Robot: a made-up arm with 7 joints. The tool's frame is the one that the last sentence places.
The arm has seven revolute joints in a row. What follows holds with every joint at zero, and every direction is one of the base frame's.
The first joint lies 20 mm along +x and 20 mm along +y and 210 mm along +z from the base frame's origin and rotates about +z.
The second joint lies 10 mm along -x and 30 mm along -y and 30 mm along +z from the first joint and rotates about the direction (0, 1, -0.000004).
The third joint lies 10 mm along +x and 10 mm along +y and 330 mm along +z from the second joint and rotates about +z.
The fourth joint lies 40 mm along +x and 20 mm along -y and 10 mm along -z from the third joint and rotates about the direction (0, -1, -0.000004).
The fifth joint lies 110 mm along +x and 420 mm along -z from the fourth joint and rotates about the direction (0, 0.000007, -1).
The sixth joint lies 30 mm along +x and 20 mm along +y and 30 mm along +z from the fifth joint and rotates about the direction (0, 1, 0.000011).
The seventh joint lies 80 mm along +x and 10 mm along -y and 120 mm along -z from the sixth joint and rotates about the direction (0, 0.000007, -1).
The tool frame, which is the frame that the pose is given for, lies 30 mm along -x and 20 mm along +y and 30 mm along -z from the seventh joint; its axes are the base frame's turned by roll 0.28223, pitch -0.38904 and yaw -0.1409 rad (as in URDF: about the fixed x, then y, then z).
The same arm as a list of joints. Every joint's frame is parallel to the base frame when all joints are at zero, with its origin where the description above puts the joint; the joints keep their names.
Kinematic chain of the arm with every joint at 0, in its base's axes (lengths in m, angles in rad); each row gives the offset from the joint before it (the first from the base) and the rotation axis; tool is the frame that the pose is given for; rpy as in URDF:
joint 1: xyz 0.0200 0.0200 0.2100 axis +z
joint 2: xyz -0.0100 -0.0300 0.0300 axis +y
joint 3: xyz 0.0100 0.0100 0.3300 axis +z
joint 4: xyz 0.0400 -0.0200 -0.0100 axis -y
joint 5: xyz 0.1100 0.0000 -0.4200 axis -z
joint 6: xyz 0.0300 0.0200 0.0300 axis +y
joint 7: xyz 0.0800 -0.0100 -0.1200 axis -z
tool: xyz -0.0300 0.0200 -0.0300 rpy 0.2822 -0.3890 -0.1409

